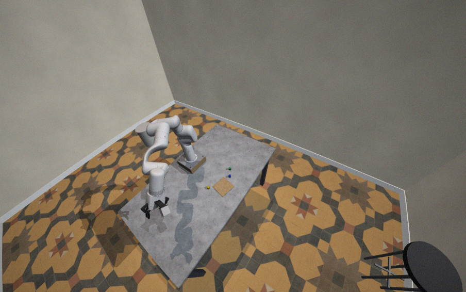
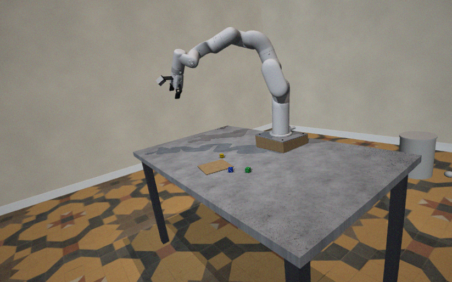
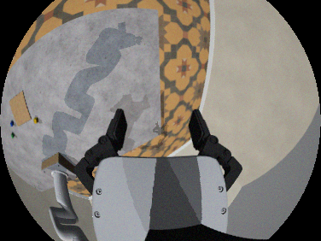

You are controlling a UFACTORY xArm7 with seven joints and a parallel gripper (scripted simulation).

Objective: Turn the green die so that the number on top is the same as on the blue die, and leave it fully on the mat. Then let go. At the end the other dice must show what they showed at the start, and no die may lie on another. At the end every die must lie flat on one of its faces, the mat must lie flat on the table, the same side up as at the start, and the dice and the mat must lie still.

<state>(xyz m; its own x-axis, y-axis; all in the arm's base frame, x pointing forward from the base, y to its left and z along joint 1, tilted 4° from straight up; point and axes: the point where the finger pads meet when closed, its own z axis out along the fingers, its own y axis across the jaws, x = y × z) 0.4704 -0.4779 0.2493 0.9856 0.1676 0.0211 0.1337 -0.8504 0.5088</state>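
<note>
Right now my hand is 10 cm past the yellow die, 40 cm to the right of it and 35 cm above it. From my hand the other things lie so: green die (11 cm behind, 67 cm to the left, 35 cm below); tan mat (2 cm behind, 50 cm to the left, 36 cm below); blue die (5 cm behind, 62 cm to the left, 35 cm below).
</note>
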